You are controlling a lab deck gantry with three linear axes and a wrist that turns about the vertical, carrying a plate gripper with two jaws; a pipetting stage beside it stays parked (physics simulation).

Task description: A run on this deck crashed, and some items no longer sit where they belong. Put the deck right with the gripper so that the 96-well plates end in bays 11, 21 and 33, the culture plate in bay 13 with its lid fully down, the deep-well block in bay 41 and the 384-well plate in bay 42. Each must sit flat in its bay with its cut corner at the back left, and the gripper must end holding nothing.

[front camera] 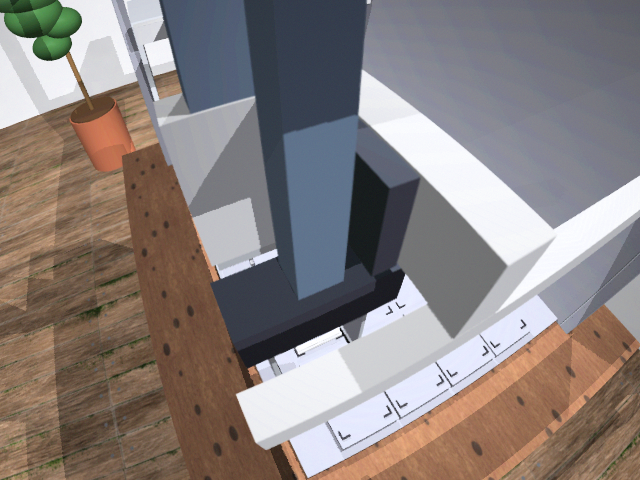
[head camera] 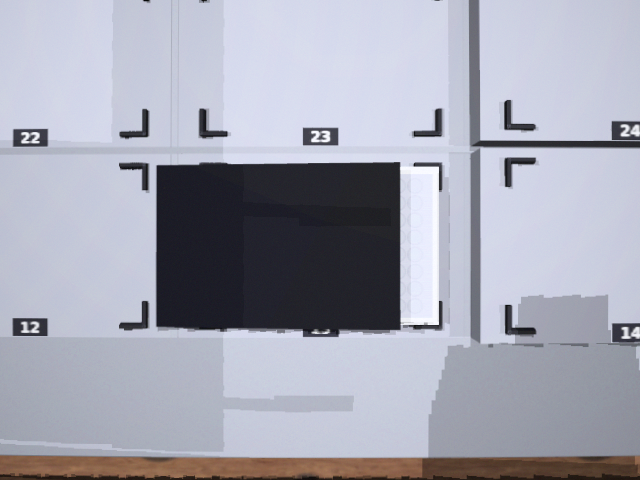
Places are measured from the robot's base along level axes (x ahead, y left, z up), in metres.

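Pixels of known places: gripper, fingertip midpoint: [front camera: 314, 356].
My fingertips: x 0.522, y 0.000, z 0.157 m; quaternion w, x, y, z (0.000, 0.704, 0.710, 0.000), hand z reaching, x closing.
Ahead of a thing's pixels: the offset from my fingertips to its middle. "spot": to the spot under its first point.
The dark lid @[0.153 m back, 0.043 m left, 0.143 m down] [head camera: 279, 248] lies crooked over the culture plate @[0.130 m back, 0.043 m left, 0.150 m down] [head camera: 421, 248] in bay 13. It is shifted left, overhangs the plate's left side and looks slightly higher at its right end. A white strip with wells shows at the plate's right end; its cut corner is hidden. In the front view a white edge of this plate [front camera: 320, 341] shows below the gripper body. My gripper [front camera: 316, 351] is over bay 13; one jaw shows, spread out to the right and apart from the plate, and the other is mostly hidden. The 96-well plates, deep-well block and 384-well plate cannot be made out.
Bay labels 12 @[spot: 0.295 m back, 0.003 m right, 0.157 m down] [head camera: 29, 327], 22 [head camera: 29, 137], 23 [head camera: 320, 136], 24 [head camera: 628, 130] and 14 @[spot: 0.032 m ahead, 0.003 m right, 0.143 m down] [head camera: 628, 332] surround bay 13. A step edge @[spot: 0.046 m back, 0.135 m left, 0.151 m down] [head camera: 474, 77] runs right of bay 23. A white gantry beam [front camera: 310, 387] crosses the front view.
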